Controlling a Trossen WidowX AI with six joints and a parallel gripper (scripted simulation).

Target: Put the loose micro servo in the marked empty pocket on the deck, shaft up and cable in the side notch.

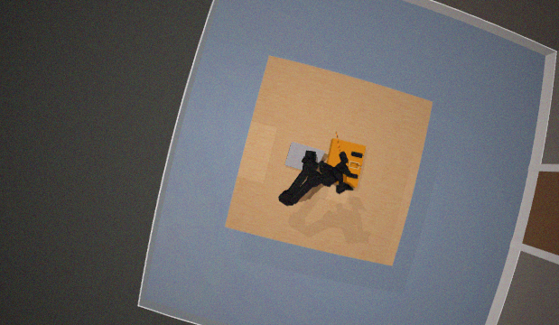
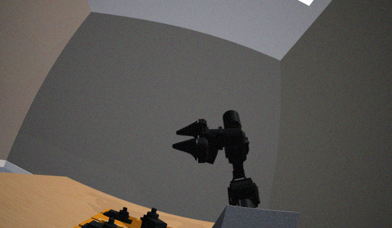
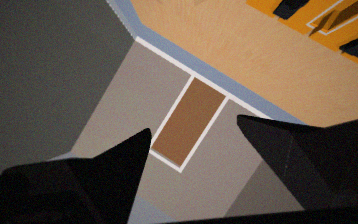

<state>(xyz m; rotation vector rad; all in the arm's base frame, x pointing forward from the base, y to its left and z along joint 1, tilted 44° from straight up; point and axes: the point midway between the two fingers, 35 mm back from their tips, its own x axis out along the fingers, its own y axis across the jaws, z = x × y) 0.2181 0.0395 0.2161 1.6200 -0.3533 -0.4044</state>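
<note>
Now: gripper tip 120 mm to the right of the orange deck and 310 mm above it.
</note>
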